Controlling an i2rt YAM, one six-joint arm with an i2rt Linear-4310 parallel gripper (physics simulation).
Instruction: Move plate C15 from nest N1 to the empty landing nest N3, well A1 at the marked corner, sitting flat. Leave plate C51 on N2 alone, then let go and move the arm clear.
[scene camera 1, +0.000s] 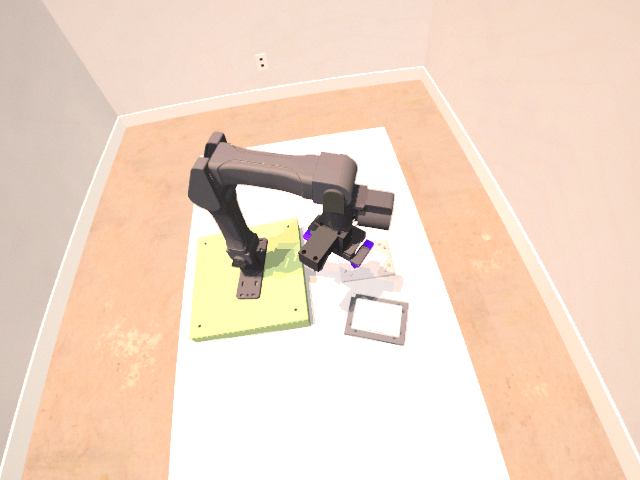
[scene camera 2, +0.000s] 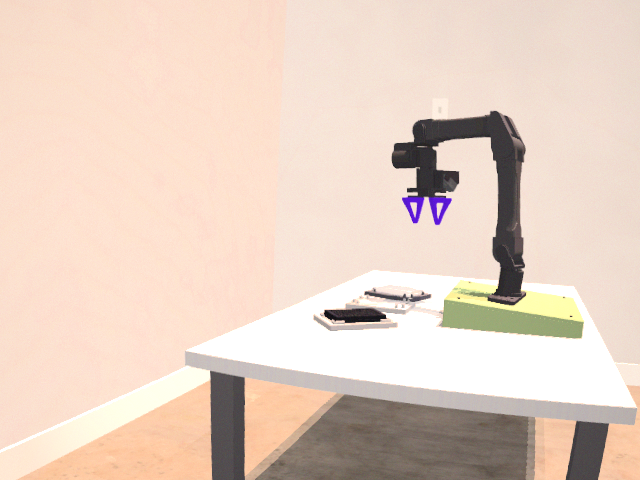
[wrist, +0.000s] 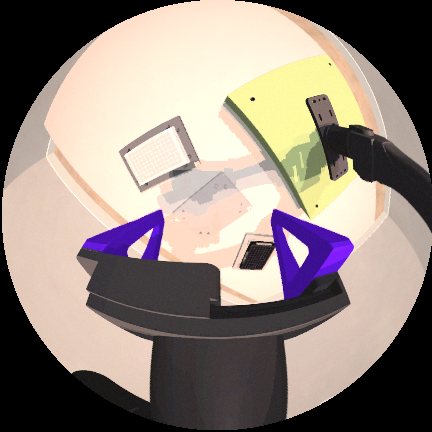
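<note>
My gripper (scene camera 1: 337, 249) (scene camera 2: 426, 222) (wrist: 217, 214) is open and empty, its purple fingers pointing down high above the nests. A white plate (scene camera 1: 377, 317) (scene camera 2: 398, 291) (wrist: 157, 156) sits in a dark grey nest (scene camera 1: 405, 321) (scene camera 2: 424, 297) (wrist: 188, 139). The empty white nest (scene camera 1: 384, 260) (scene camera 2: 381, 305) (wrist: 215, 202) lies in the middle, partly hidden by the gripper in scene camera 1. A black plate (scene camera 2: 355, 314) (wrist: 255, 255) sits in another white nest (scene camera 2: 361, 325) (wrist: 260, 236), hidden behind the arm in scene camera 1. Plate and nest labels and the corner mark are not readable.
The yellow-green base block (scene camera 1: 248, 320) (scene camera 2: 511, 322) (wrist: 280, 90) carries the arm (scene camera 1: 268, 167) (scene camera 2: 509, 201) (wrist: 400, 165) beside the row of nests. All stand on the white table (scene camera 1: 310, 403) (scene camera 2: 439, 364) (wrist: 150, 65). Arm shadows fall across the block and the nest area.
</note>
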